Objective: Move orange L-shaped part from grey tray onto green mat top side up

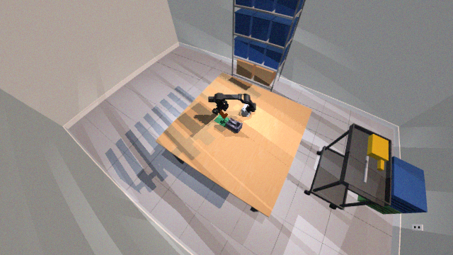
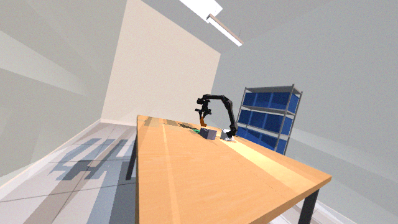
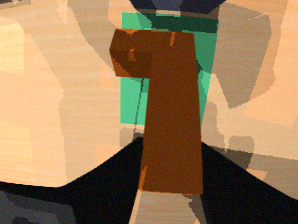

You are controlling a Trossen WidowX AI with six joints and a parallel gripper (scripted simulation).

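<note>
Right now my gripper tip is 15 cm above the green mat and 2 cm to the right of it. The rest, counted from my gripper tip: orange L-shaped part 3 cm to the left, 3 cm below, 1 cm behind.
</note>
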